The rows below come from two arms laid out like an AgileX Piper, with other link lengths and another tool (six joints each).
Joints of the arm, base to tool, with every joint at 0 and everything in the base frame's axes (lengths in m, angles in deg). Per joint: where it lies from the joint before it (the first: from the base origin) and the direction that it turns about. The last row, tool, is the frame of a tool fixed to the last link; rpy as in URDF.
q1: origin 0 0 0.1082 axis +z
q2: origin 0 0 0 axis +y
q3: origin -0.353 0 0.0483 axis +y
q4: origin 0.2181 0 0.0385 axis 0.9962 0 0.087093
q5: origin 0 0 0 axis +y
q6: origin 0.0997 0 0.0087 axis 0.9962 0 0.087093
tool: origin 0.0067 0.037 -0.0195 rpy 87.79 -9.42 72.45
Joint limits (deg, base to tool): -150..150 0..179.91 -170..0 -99.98..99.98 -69.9..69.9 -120..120
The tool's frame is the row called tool.
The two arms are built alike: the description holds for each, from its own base.
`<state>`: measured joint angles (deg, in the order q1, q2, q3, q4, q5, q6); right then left.
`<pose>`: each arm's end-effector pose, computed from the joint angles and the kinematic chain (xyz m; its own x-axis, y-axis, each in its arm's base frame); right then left.
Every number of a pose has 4 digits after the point.
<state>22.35 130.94 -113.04 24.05 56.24 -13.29 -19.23 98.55 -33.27 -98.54 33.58 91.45</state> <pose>0.4386 0.2567 0.2259 -0.2601 0.9621 0.0822 0.9140 0.2178 0.3423 0.2426 -0.1158 0.1667 0.6261 0.4444 -0.6407 0.7749 -0.2631 0.5748</pose>
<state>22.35 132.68 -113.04 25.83 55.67 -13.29 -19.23 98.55 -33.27 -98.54 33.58 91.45</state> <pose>0.4423 0.2607 0.2127 -0.2461 0.9632 0.1082 0.9266 0.2010 0.3179 0.2426 -0.1158 0.1667 0.6261 0.4444 -0.6407 0.7749 -0.2631 0.5748</pose>
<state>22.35 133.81 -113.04 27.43 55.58 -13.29 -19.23 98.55 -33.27 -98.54 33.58 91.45</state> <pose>0.4440 0.2637 0.2047 -0.2351 0.9630 0.1318 0.9365 0.1881 0.2961 0.2426 -0.1158 0.1667 0.6261 0.4444 -0.6407 0.7749 -0.2631 0.5748</pose>
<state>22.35 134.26 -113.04 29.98 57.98 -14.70 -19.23 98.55 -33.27 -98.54 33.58 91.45</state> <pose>0.4393 0.2657 0.2035 -0.2550 0.9525 0.1665 0.9440 0.2079 0.2563 0.2426 -0.1158 0.1667 0.6261 0.4444 -0.6407 0.7749 -0.2631 0.5748</pose>
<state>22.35 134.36 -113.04 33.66 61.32 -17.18 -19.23 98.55 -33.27 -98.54 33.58 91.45</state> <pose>0.4318 0.2679 0.2071 -0.2904 0.9313 0.2199 0.9453 0.2435 0.2172 0.2426 -0.1158 0.1667 0.6261 0.4444 -0.6407 0.7749 -0.2631 0.5748</pose>
